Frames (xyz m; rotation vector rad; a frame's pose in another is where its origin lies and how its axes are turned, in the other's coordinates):
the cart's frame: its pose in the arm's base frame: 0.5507 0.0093 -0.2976 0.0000 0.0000 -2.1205
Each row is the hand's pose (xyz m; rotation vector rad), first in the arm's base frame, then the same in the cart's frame.
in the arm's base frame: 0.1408 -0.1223 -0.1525 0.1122 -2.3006 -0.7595
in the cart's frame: 0.3264 -0.2808 0.1451 1.9893 -0.9901 0.4060
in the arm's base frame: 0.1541 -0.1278 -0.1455 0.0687 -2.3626 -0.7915
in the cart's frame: 0.3241 -0.2665 0.1521 1.9981 -1.0440 0.3289
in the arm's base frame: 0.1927 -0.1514 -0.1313 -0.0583 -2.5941 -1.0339
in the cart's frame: 0.3241 -0.2213 0.1663 1.9909 -1.1746 -0.0680
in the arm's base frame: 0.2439 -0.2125 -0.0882 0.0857 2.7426 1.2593
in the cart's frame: 0.3494 -0.1457 0.2094 2.0296 -1.2215 -0.6707
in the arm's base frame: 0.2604 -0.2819 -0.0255 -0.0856 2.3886 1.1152
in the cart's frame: 0.4000 -0.0954 0.2721 2.1414 -1.1005 -1.1459
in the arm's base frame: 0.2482 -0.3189 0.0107 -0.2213 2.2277 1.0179
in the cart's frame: 0.4379 -0.0865 0.3083 2.2256 -0.9714 -1.3659
